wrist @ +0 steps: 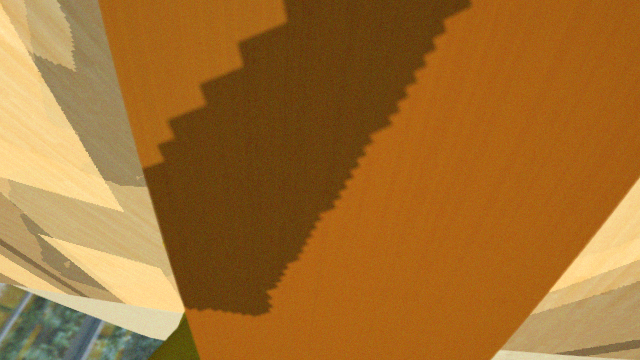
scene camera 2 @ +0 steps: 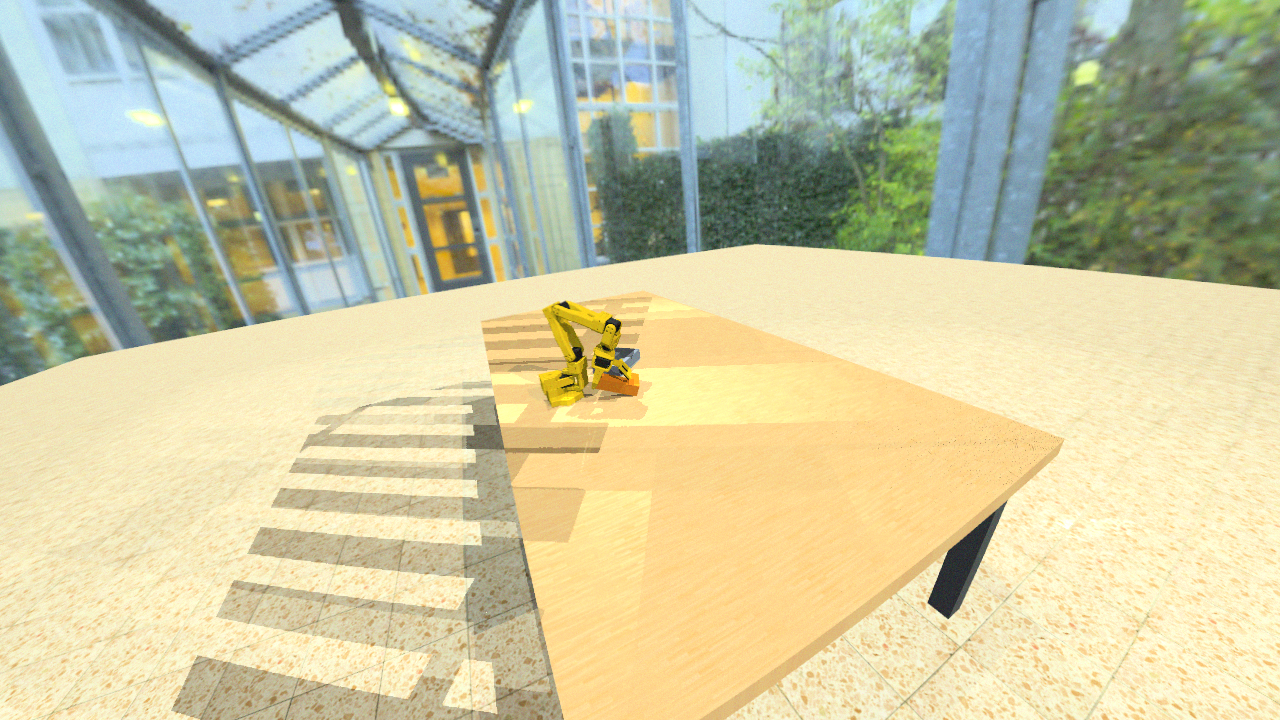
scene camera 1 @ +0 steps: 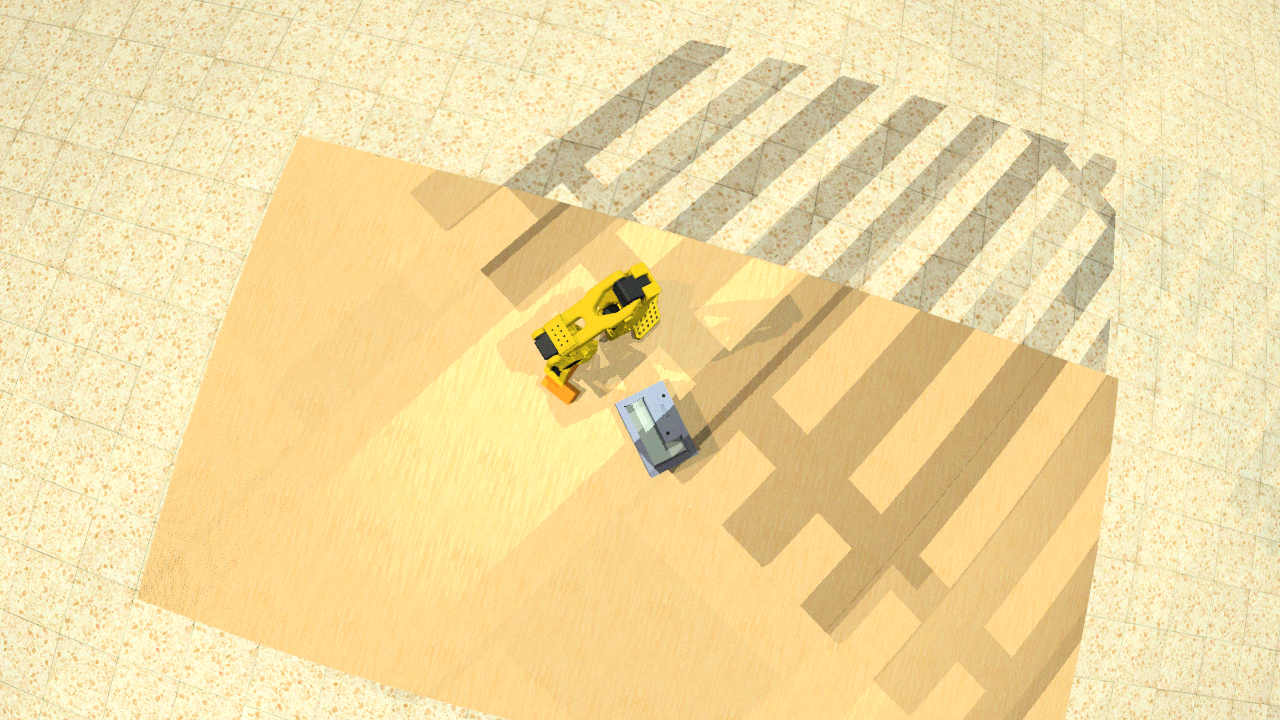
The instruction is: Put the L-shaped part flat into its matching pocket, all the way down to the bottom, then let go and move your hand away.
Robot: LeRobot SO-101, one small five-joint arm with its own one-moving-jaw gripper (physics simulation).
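Scene:
My gripper's touching an orange L-shaped part (scene camera 2: 612, 383).

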